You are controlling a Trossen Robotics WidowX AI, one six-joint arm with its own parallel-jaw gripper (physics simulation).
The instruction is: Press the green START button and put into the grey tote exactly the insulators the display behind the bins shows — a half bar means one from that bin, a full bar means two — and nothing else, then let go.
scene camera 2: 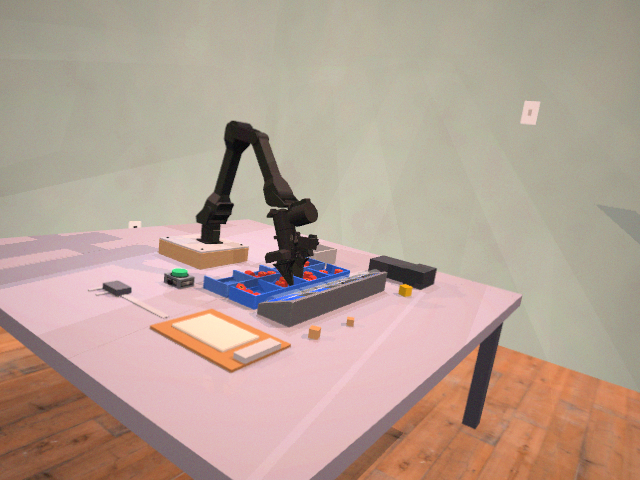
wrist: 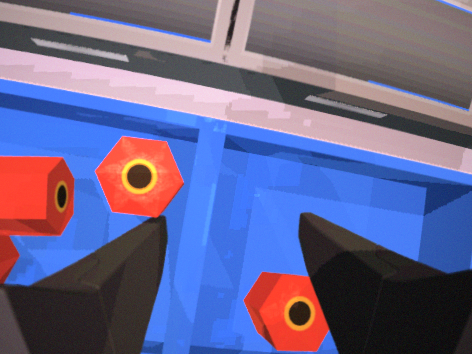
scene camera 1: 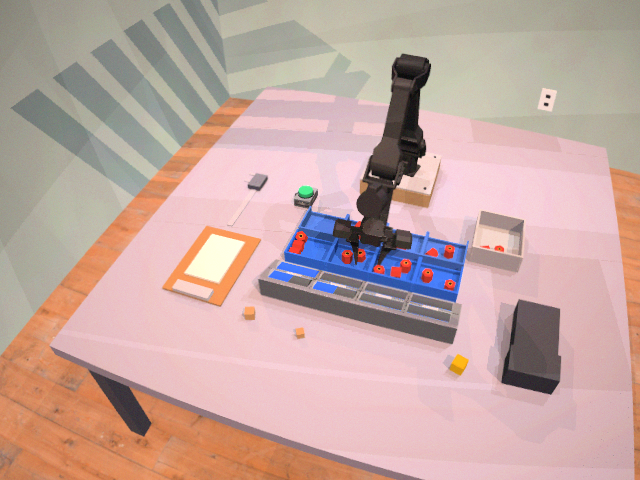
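Note:
My gripper (scene camera 1: 367, 262) (scene camera 2: 295, 279) (wrist: 233, 225) is open and empty, low over the blue bins (scene camera 1: 317, 222) (scene camera 2: 219, 284). In the wrist view its fingers straddle a divider (wrist: 204, 170). An upright red insulator (wrist: 139, 176) is beside the left fingertip; another insulator (wrist: 292, 312) is partly hidden by the right finger. The grey tote (scene camera 1: 496, 259) (scene camera 2: 326, 253) holds two red pieces, one an insulator (scene camera 1: 498, 249). The display (scene camera 1: 356, 308) (scene camera 2: 330, 304) shows a full and a half blue bar in its first column and a half bar in its second. The green button (scene camera 1: 305, 191) (scene camera 2: 179, 272) stands beside the bins.
A black block (scene camera 1: 535, 343) (scene camera 2: 402, 272) and a yellow cube (scene camera 1: 458, 364) (scene camera 2: 405, 290) are right of the display. Two small orange cubes (scene camera 1: 249, 313) (scene camera 1: 299, 333) lie before it. An orange board (scene camera 1: 178, 272) (scene camera 2: 191, 338) and a grey plug-like item (scene camera 1: 257, 181) (scene camera 2: 116, 287) lie left.

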